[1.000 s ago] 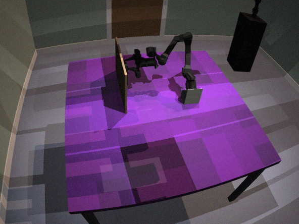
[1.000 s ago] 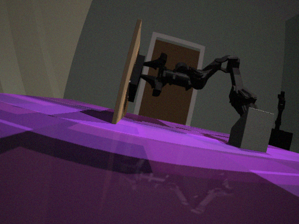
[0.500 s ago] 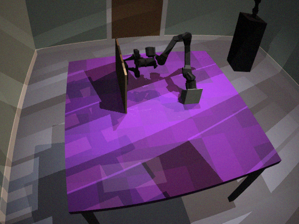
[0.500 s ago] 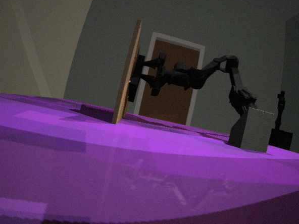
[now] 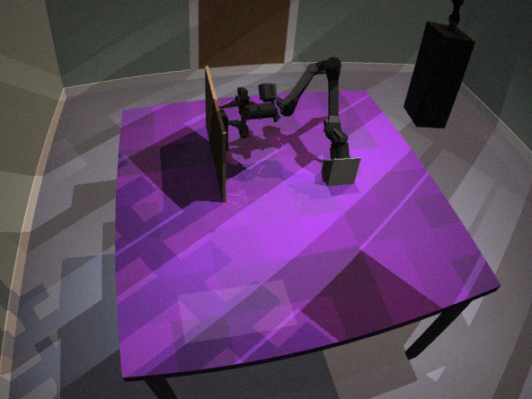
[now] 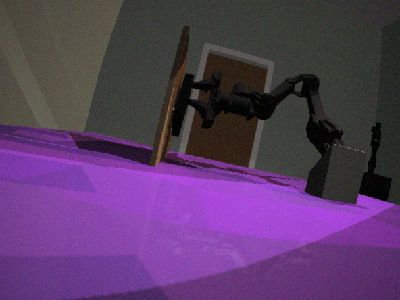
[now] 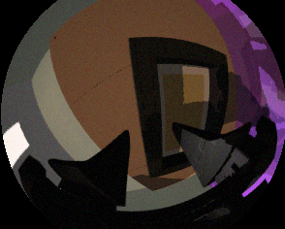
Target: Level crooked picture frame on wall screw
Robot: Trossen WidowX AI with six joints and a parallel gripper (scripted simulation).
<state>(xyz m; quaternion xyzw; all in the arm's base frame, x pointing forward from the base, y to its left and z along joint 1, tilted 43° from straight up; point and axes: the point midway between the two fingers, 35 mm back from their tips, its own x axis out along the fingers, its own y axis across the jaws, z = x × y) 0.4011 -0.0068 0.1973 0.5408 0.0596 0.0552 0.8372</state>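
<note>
The dark picture frame is 1 cm to the left of my gripper tip and 5 cm below it. From my gripper tip the other things lie so: wooden wall panel 2 cm ahead, 6 cm below.
</note>
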